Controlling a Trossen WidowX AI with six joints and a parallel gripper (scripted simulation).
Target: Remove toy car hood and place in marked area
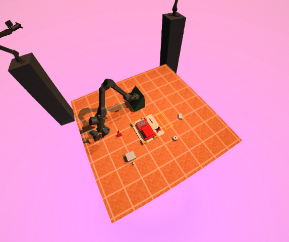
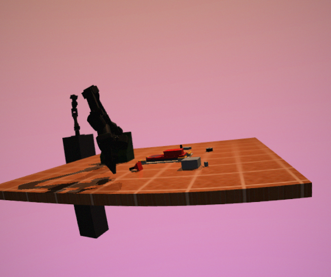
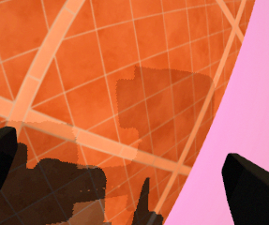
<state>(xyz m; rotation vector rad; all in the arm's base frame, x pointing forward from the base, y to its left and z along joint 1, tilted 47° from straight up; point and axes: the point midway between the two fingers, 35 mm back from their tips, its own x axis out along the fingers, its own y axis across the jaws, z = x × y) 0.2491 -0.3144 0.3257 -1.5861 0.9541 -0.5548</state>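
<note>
Right now my gripper tip is 90 mm short of the red hood, 430 mm to the right of it and 10 mm above it.
</note>
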